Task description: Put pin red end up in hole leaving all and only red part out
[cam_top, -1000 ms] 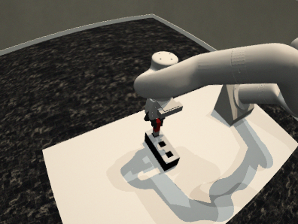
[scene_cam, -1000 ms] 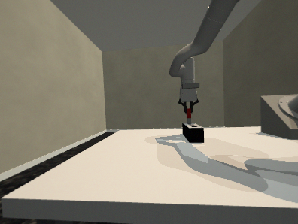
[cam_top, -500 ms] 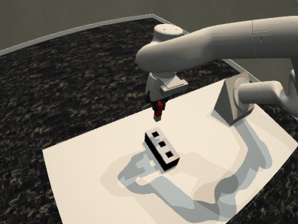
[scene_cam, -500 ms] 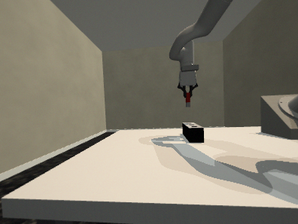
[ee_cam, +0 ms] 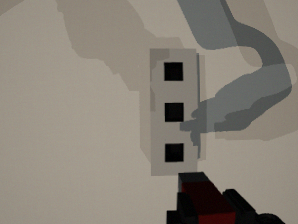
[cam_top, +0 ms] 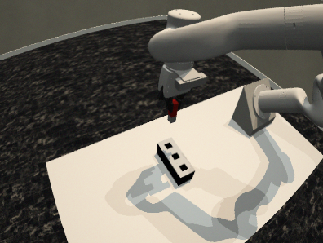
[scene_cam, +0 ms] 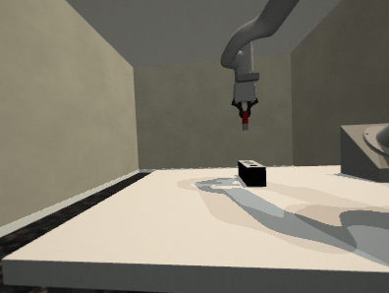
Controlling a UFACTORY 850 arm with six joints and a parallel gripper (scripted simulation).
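The black block lies 10 mm ahead of my hand, 60 mm to the left of it and 270 mm below it. Round my hand: pin 10 mm below.
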